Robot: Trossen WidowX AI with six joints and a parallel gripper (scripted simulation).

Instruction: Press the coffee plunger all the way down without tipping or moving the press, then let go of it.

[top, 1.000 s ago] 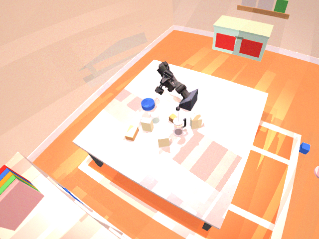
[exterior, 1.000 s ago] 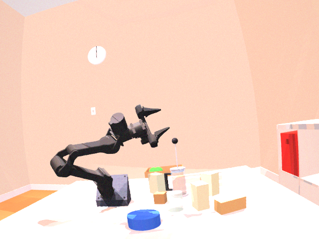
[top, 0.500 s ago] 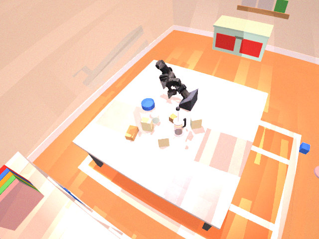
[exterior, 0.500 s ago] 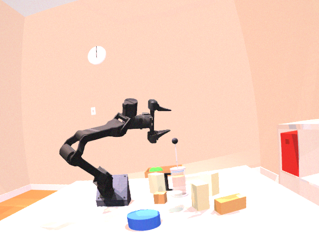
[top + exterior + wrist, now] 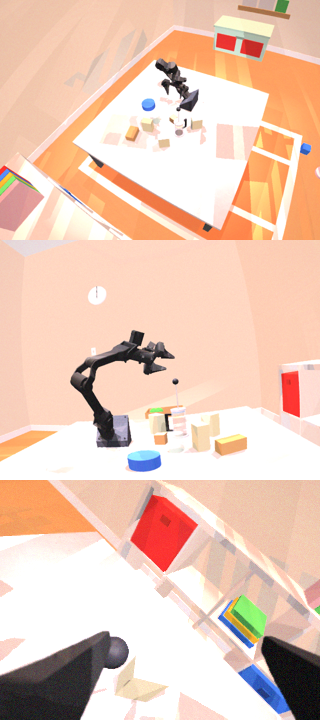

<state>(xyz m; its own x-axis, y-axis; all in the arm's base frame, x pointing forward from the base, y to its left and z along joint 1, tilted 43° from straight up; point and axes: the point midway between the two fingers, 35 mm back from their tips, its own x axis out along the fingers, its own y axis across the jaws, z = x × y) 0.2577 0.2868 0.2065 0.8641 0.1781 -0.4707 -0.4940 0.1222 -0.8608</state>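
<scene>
Right now the coffee press is 10 mm behind my gripper tip, 40 mm to the left of it and 230 mm below it. Also, from my gripper tip: small glass cup (10 mm ahead, 190 mm to the right, 330 mm below); then blue disc (90 mm behind, 350 mm to the right, 340 mm below).
</scene>
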